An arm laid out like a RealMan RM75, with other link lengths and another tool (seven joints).
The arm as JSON. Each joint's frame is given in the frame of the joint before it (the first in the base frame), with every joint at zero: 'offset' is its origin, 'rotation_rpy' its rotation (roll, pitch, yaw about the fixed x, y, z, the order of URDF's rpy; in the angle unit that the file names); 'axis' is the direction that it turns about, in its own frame. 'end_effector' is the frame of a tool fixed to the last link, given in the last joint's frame.
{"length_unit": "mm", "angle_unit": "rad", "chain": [
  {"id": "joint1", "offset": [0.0, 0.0, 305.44], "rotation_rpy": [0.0, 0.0, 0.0], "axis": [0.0, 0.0, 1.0]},
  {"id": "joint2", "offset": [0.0, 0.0, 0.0], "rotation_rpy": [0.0, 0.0, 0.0], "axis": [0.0, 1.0, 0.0]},
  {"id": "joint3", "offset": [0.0, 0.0, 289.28], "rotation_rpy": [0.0, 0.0, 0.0], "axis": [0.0, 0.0, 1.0]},
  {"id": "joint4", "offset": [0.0, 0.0, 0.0], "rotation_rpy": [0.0, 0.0, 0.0], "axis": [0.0, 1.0, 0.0]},
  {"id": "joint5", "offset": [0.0, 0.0, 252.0], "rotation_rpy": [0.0, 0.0, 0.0], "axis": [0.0, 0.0, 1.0]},
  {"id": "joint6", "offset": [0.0, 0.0, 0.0], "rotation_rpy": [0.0, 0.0, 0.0], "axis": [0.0, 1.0, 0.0]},
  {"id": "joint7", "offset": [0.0, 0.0, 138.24], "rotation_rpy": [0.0, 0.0, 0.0], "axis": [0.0, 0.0, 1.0]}
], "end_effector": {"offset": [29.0, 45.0, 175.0], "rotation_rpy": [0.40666, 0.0, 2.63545]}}
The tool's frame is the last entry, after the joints.
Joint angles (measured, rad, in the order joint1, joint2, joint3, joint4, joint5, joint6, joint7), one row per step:
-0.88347 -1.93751 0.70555 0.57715 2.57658 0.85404 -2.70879
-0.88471 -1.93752 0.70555 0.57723 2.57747 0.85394 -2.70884
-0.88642 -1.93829 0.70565 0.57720 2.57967 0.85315 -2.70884
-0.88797 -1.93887 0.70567 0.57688 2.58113 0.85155 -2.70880
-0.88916 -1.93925 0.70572 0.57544 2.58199 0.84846 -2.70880
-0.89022 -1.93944 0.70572 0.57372 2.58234 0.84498 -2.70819
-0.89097 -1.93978 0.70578 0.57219 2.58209 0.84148 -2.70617
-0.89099 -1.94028 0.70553 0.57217 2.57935 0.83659 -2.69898
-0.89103 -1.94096 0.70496 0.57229 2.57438 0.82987 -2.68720
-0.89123 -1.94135 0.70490 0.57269 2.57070 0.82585 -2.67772
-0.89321 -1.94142 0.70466 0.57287 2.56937 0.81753 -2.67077
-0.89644 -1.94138 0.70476 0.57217 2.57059 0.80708 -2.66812
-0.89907 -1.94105 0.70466 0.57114 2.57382 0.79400 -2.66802
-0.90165 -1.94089 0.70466 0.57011 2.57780 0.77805 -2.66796
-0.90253 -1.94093 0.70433 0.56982 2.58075 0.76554 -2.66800
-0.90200 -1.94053 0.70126 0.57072 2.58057 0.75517 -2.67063
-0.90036 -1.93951 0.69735 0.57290 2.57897 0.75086 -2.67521
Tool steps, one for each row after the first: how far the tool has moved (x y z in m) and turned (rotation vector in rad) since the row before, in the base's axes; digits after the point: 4 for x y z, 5 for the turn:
0.0007 0.0003 0.0000 -0.00012 0.00086 -0.00118
0.0008 0.0003 -0.0005 -0.00063 0.00191 -0.00161
0.0007 0.0005 -0.0002 0.00034 0.00147 -0.00141
0.0002 0.0005 -0.0001 0.00126 0.00117 -0.00055
0.0001 0.0006 0.0000 0.00158 0.00122 -0.00073
0.0001 0.0005 -0.0001 0.00136 0.00160 -0.00158
0.0006 0.0009 0.0006 0.00311 0.00327 -0.00550
0.0011 0.0013 0.0009 0.00437 0.00456 -0.00891
0.0010 0.0008 0.0006 0.00225 0.00405 -0.00746
0.0014 0.0022 0.0018 0.00651 0.00597 -0.00744
0.0013 0.0027 0.0021 0.00820 0.00618 -0.00533
0.0002 0.0030 0.0029 0.01090 0.00707 -0.00284
0.0000 0.0034 0.0034 0.01322 0.00860 -0.00303
-0.0006 0.0024 0.0029 0.01090 0.00631 -0.00143
-0.0008 0.0024 0.0039 0.01340 -0.00058 0.00182
-0.0009 0.0015 0.0037 0.01061 -0.00509 0.00408

